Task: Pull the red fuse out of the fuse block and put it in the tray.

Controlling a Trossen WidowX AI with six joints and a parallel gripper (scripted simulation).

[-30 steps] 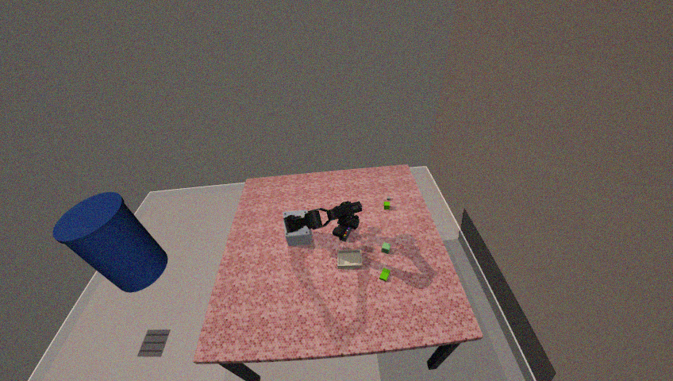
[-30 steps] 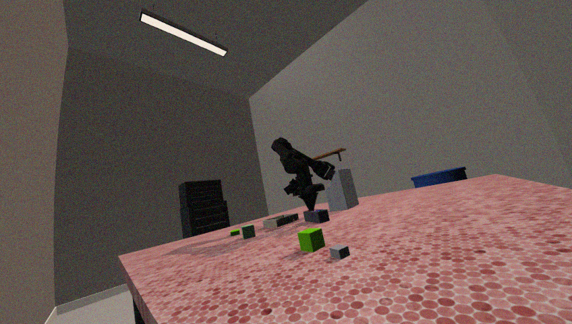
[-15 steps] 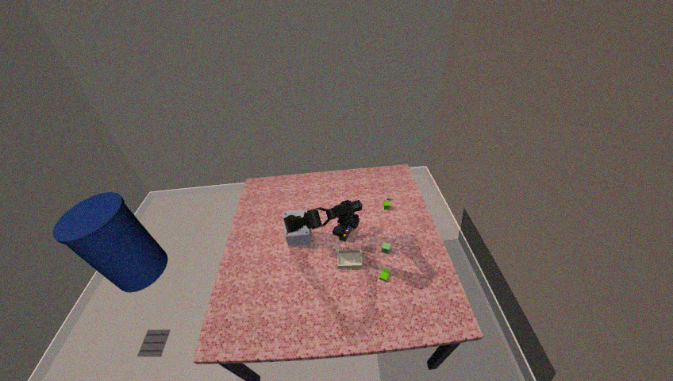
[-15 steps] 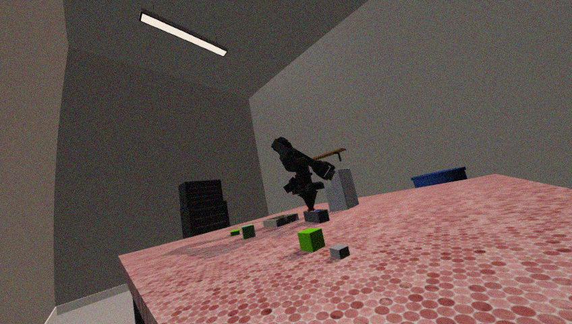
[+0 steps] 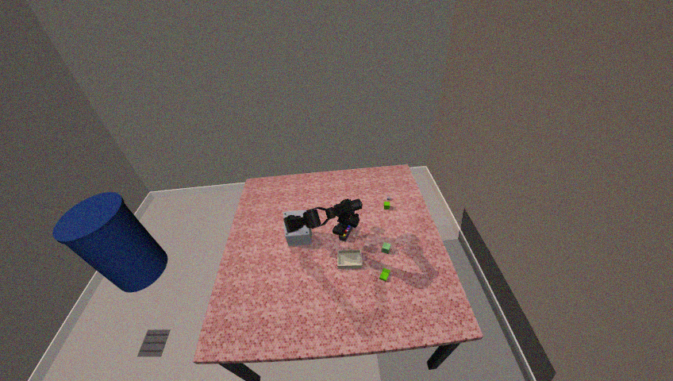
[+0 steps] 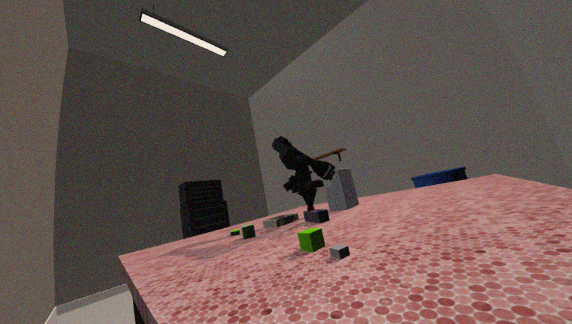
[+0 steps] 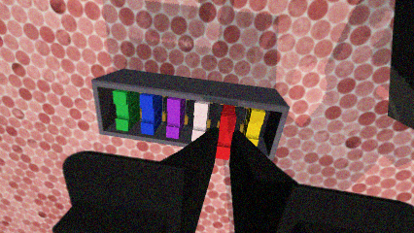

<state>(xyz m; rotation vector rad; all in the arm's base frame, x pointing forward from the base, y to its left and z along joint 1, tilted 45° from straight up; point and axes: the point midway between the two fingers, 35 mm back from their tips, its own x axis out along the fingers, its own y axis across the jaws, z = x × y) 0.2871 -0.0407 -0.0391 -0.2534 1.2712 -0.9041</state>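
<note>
The white fuse is 10 mm ahead of my gripper tip, 20 mm to the left of it and 30 mm below it. Round my gripper tip: yellow fuse 10 mm behind, 20 mm to the right, 30 mm below; then red fuse 10 mm below; then tray 20 mm ahead, 170 mm to the right, 50 mm below.
</note>
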